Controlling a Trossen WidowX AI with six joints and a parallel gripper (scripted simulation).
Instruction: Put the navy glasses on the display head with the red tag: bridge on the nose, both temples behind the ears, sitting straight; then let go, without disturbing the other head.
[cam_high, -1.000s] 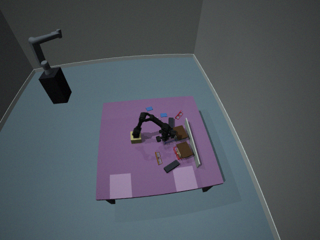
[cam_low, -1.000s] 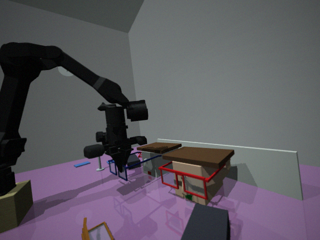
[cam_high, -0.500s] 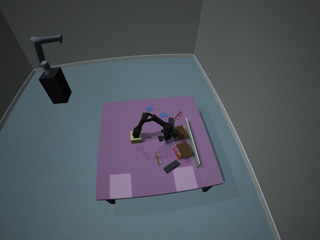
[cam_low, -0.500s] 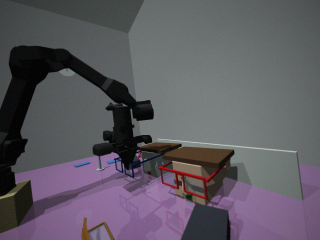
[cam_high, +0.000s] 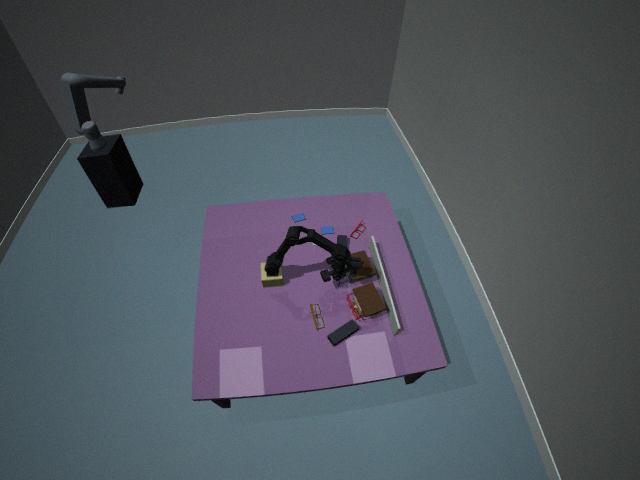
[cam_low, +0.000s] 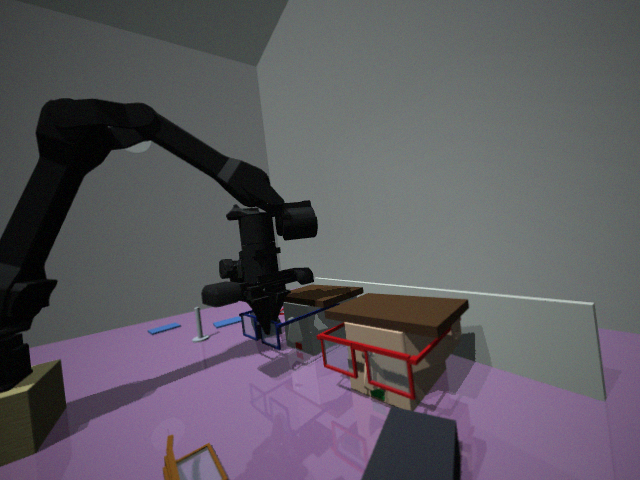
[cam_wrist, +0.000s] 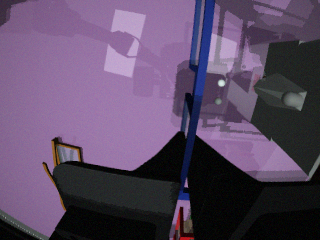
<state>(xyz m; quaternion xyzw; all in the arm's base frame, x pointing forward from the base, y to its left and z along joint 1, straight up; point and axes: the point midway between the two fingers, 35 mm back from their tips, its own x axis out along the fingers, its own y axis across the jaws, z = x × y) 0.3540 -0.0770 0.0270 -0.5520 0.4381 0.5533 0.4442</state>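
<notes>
Right now the pale display head is 11 cm ahead of my gripper tip, 6 cm to the left of it and 1 cm below it. Also, from my gripper tip: upright panel 26 cm ahead, 4 cm to the right, 2 cm below; then post stand 32 cm to the left, 9 cm behind, 5 cm below; then tan display head 16 cm to the right, 12 cm ahead, 1 cm below.
</notes>
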